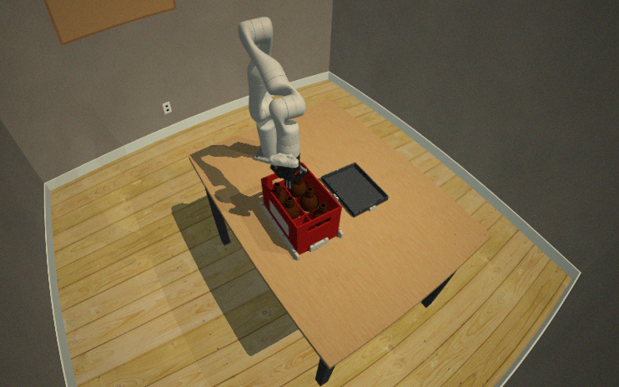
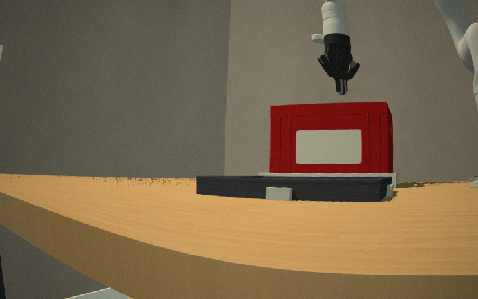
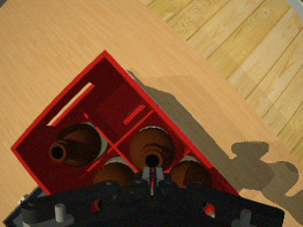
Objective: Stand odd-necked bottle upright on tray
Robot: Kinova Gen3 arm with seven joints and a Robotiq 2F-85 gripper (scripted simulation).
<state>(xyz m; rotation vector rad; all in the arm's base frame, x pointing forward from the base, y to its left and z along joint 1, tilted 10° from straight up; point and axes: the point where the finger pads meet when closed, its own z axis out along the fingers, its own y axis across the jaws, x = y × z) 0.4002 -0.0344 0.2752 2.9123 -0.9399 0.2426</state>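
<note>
Now: the red crate 40 mm to the left of my hand and 160 mm below it. Round my hand: dark grey tray (70 mm behind, 330 mm to the left, 230 mm below); then glass bottle (80 mm ahead, 100 mm to the left, 160 mm below).
</note>
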